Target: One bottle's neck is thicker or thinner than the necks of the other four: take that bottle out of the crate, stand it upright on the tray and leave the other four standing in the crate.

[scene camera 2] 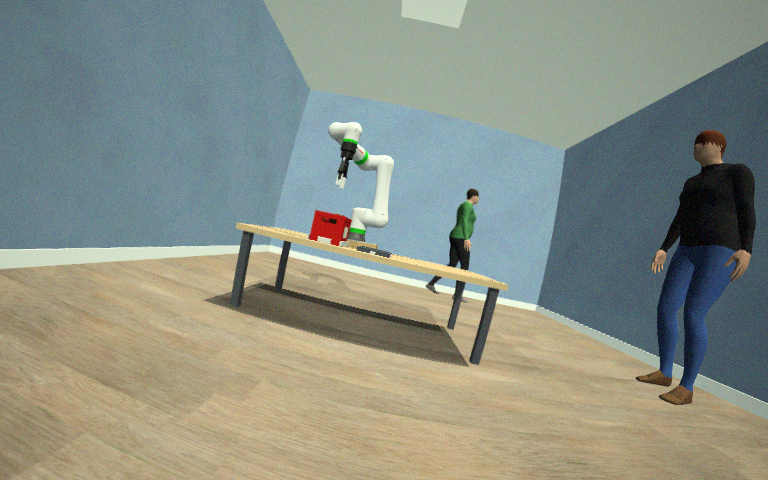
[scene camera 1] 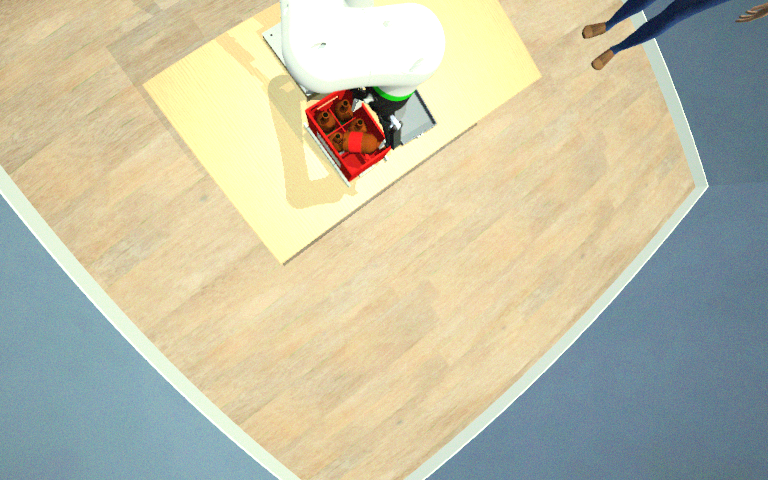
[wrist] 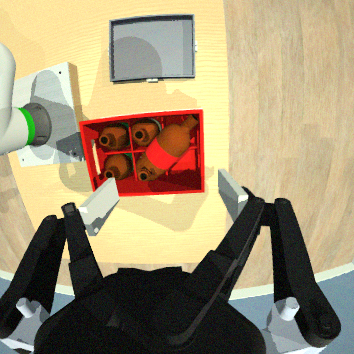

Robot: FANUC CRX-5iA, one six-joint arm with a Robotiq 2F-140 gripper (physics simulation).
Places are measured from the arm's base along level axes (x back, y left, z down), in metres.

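Pixels of known places: gripper, fingertip midpoint: (scene camera 2: pixel 339 186) (scene camera 1: pixel 369 127) (wrist: pixel 166 184); arm's base, origin of the base link: (scene camera 2: pixel 355 241) (wrist: pixel 35 124).
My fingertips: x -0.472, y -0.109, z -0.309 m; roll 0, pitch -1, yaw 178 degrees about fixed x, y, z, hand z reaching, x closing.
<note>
For each thing: its top centre in the pictures, then the offset to it from my fingertips. "spot": a spot on its surface instead. Level surfaces: height alone.
- brown bottle with a red label, middle of its top: (wrist: pixel 171 144) (scene camera 1: pixel 367 140) dx +0.001, dy +0.023, dz +0.165 m
- red crate, middle of its top: (wrist: pixel 141 156) (scene camera 1: pixel 350 128) (scene camera 2: pixel 334 215) dx +0.069, dy -0.003, dz +0.174 m
- back row, surface spot: (wrist: pixel 114 137) spot: dx +0.143, dy +0.040, dz +0.221 m
- front row, surface spot: (wrist: pixel 117 166) spot: dx +0.147, dy -0.035, dz +0.222 m
- grey tray, middle of its top: (wrist: pixel 150 44) (scene camera 1: pixel 405 108) (scene camera 2: pixel 375 249) dx +0.053, dy +0.295, dz +0.324 m
- wooden table, its level: dz +0.349 m
A brown bottle with a red label (scene camera 1: pixel 368 142) (wrist: pixel 176 139) lies tilted across the inside of the red crate (scene camera 1: pixel 353 162) (scene camera 2: pixel 330 227) (wrist: pixel 150 193), with its neck towards the crate's corner on the tray side. Four brown bottles stand in the crate; in the wrist view they are two in the back row (wrist: pixel 114 137) (wrist: pixel 144 134) and two in the front row (wrist: pixel 117 166) (wrist: pixel 146 172), one partly under the tilted bottle. My gripper (scene camera 1: pixel 378 112) (scene camera 2: pixel 340 182) (wrist: pixel 166 184) is open and empty, high above the crate. The grey tray (scene camera 1: pixel 417 117) (scene camera 2: pixel 374 251) (wrist: pixel 175 55) holds no bottle.
The arm's base plate (wrist: pixel 27 150) is beside the crate's handle end. The wooden table (scene camera 1: pixel 226 164) (scene camera 2: pixel 441 268) (wrist: pixel 210 225) carries all of these. A person in green (scene camera 2: pixel 464 217) is behind the table, and a person in black (scene camera 2: pixel 716 203) is at the right.
</note>
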